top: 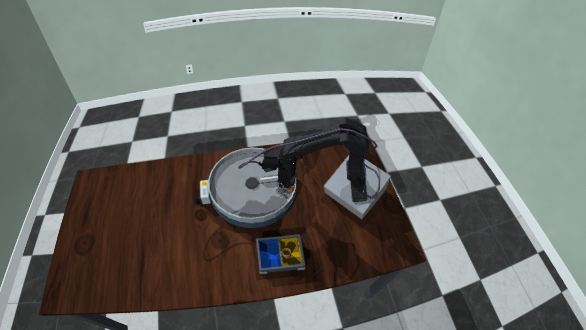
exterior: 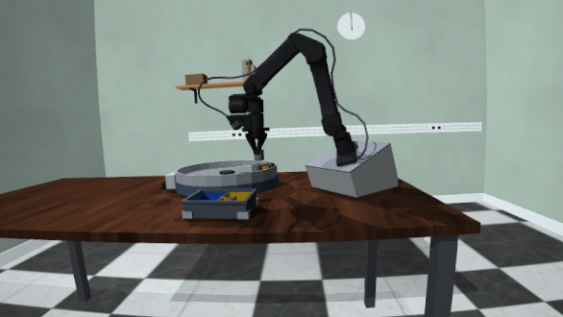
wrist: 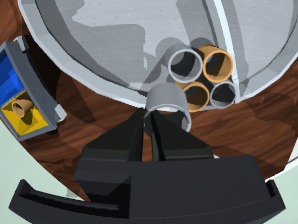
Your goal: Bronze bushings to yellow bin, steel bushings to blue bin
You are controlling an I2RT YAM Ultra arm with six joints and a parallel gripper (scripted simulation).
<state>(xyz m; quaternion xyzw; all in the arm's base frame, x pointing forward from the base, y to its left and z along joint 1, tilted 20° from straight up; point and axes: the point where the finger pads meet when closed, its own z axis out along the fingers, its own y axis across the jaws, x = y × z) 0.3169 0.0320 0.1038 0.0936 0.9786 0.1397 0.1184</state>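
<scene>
The bin tray lies 280 mm to the left of my hand, 120 mm below it and 10 mm ahead of it. From my hand the other things lie so: grey turntable (170 mm ahead, 90 mm below, 70 mm to the right); then yellow bin (270 mm to the left, 130 mm below, 30 mm behind); then blue bin (280 mm to the left, 130 mm below, 60 mm ahead).
</scene>
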